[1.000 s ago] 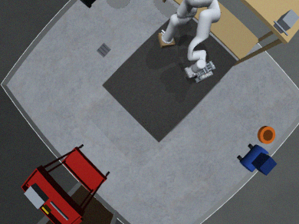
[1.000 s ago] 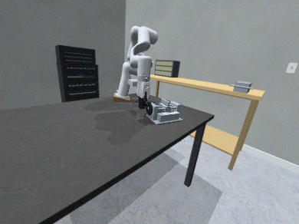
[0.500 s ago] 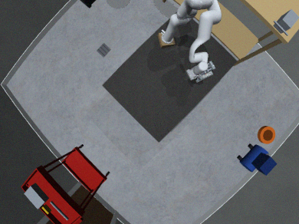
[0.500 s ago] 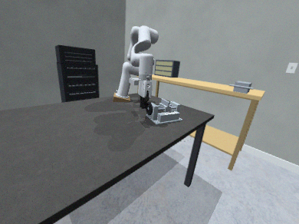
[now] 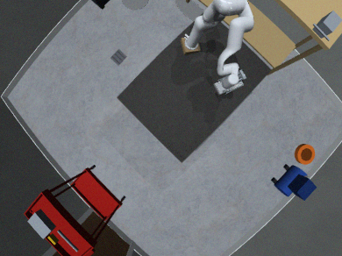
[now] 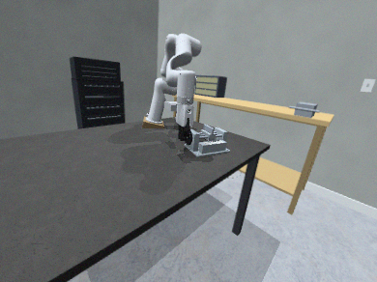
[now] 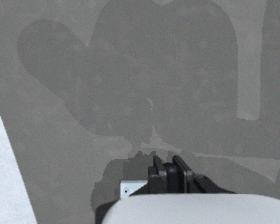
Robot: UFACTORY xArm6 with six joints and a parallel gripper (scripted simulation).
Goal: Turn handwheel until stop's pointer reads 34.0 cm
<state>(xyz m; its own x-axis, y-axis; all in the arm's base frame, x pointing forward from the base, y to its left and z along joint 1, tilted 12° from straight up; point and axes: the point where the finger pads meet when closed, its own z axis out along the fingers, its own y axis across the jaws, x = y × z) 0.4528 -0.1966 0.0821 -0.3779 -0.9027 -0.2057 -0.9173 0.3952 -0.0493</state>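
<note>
Now: the handwheel 2 cm to the left of my hand. The rest, counted from my hand: upright knob: 1 cm to the left; sliding stop: 15 cm to the left, 5 cm ahead.
</note>
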